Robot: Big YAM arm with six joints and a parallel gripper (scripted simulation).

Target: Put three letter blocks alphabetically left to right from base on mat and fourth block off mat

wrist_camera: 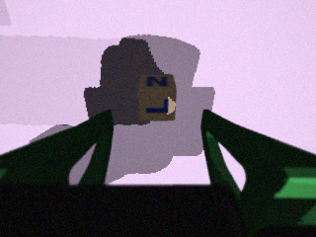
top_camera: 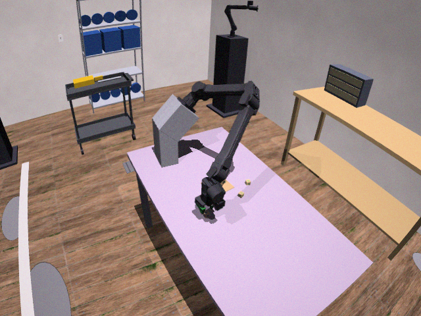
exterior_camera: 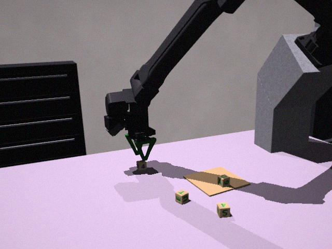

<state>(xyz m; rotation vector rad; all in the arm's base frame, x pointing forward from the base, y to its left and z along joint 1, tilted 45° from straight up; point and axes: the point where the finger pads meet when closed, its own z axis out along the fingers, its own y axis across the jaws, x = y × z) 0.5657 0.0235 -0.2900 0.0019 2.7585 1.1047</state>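
Now: hand 30 mm above the L block. Round my hand: T block: 250 mm to the left, 30 mm below, 20 mm behind; then D block: 230 mm to the left, 160 mm behind, 30 mm below; then tan mat: 190 mm to the left, 160 mm behind, 40 mm below.
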